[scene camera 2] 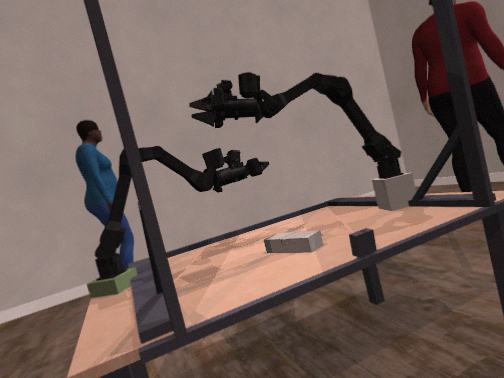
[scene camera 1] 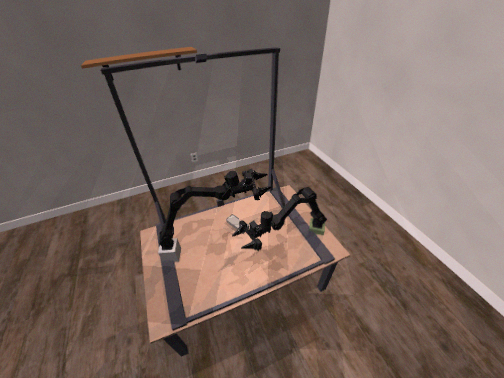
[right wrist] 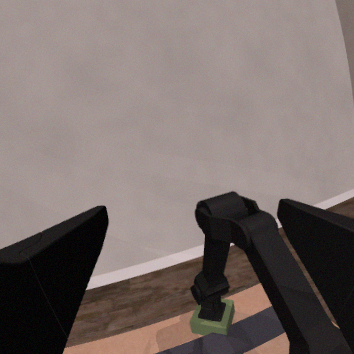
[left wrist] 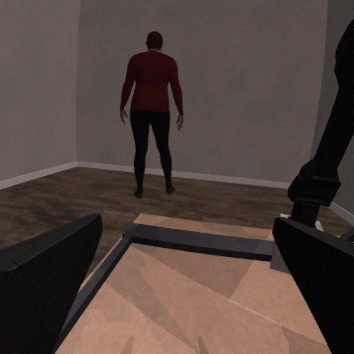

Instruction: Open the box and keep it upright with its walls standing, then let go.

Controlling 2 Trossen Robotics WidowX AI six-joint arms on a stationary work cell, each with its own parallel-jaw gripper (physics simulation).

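Places are measured from the left arm's base along level axes (x back, y right, z up), in metres.
Pixels of known places: left gripper, fingertip midpoint: (scene camera 2: 262,165) (scene camera 1: 236,241) (left wrist: 189,224); right gripper, fingertip midpoint: (scene camera 2: 190,110) (scene camera 1: 269,180) (right wrist: 193,210); left arm's base, origin of the base link: (scene camera 2: 112,275) (scene camera 1: 317,224) (right wrist: 211,310); right arm's base, origin of the base link: (scene camera 2: 391,176) (scene camera 1: 167,245).
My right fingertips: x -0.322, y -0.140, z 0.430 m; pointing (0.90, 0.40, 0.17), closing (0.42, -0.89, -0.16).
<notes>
For each thing: its middle in the pictures, then the offset to it from my right fingertips. Level surfaces: height alone.
- small low pale-grey box, body centre: (scene camera 2: 292,241) (scene camera 1: 237,223) dx -0.221, dy +0.026, dz -0.453 m
- table, its level: dz -0.474 m
- dark block, body centre: (scene camera 2: 362,242) dx -0.413, dy +0.188, dz -0.443 m
- green base, body centre: (right wrist: 212,315) (scene camera 2: 114,282) (scene camera 1: 317,226) dx +0.322, dy +0.140, dz -0.452 m
- pale base, body centre: (left wrist: 295,244) (scene camera 2: 394,191) (scene camera 1: 170,250) dx -0.546, dy -0.318, dz -0.419 m
A small low pale-grey box (scene camera 1: 233,221) (scene camera 2: 294,242) lies flat on the table. Its side walls show in scene camera 2, but it is too small to tell whether its top is open. It does not show in either wrist view. My left gripper (scene camera 1: 238,240) (scene camera 2: 267,165) (left wrist: 189,224) is open and empty. In scene camera 2 it hangs well above the table, up and to the left of the box. My right gripper (scene camera 1: 268,182) (scene camera 2: 191,111) is open and empty, higher up and farther left in scene camera 2. Neither gripper touches the box.
A dark frame (scene camera 1: 274,115) (scene camera 2: 112,75) rises from the table (scene camera 1: 235,292) (scene camera 2: 235,295). A dark block (scene camera 2: 362,243) sits on the table edge near the box. The arms stand on a green base (scene camera 1: 317,229) (right wrist: 212,327) and a pale base (scene camera 2: 394,192).
</notes>
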